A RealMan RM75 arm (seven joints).
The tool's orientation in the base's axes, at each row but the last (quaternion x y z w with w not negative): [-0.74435 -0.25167 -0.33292 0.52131]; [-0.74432 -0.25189 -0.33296 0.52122]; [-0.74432 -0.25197 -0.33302 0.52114]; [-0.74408 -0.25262 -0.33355 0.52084]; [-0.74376 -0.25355 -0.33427 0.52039]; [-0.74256 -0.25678 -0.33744 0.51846]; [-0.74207 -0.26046 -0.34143 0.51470]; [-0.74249 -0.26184 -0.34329 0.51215]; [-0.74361 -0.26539 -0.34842 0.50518]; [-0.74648 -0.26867 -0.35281 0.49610]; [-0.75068 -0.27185 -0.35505 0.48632]
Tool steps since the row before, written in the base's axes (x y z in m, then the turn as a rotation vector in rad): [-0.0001 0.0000 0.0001 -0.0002 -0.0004 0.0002]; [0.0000 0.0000 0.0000 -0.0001 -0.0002 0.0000]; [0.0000 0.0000 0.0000 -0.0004 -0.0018 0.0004]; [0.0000 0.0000 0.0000 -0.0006 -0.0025 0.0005]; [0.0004 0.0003 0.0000 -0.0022 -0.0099 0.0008]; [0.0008 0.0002 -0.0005 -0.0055 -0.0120 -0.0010]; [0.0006 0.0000 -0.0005 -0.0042 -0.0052 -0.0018]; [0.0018 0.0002 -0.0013 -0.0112 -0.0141 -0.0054]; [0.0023 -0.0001 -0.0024 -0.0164 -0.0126 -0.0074]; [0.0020 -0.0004 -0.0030 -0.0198 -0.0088 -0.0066]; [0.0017 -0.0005 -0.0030 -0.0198 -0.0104 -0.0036]
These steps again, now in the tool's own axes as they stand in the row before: [0.0000 -0.0001 0.0000 0.0000 -0.0001 -0.0005]; [0.0000 0.0000 0.0000 -0.0001 0.0000 -0.0002]; [0.0000 0.0000 0.0000 0.0000 0.0001 -0.0019]; [0.0000 0.0000 0.0000 -0.0001 0.0001 -0.0026]; [0.0003 0.0002 0.0004 -0.0011 0.0012 -0.0100]; [0.0001 0.0008 0.0005 -0.0047 0.0005 -0.0124]; [0.0000 0.0007 0.0003 -0.0042 -0.0003 -0.0055]; [0.0001 0.0020 0.0009 -0.0118 -0.0004 -0.0147]; [-0.0005 0.0031 0.0011 -0.0165 -0.0037 -0.0141]; [-0.0012 0.0033 0.0009 -0.0177 -0.0080 -0.0116]; [-0.0014 0.0031 0.0008 -0.0154 -0.0090 -0.0139]
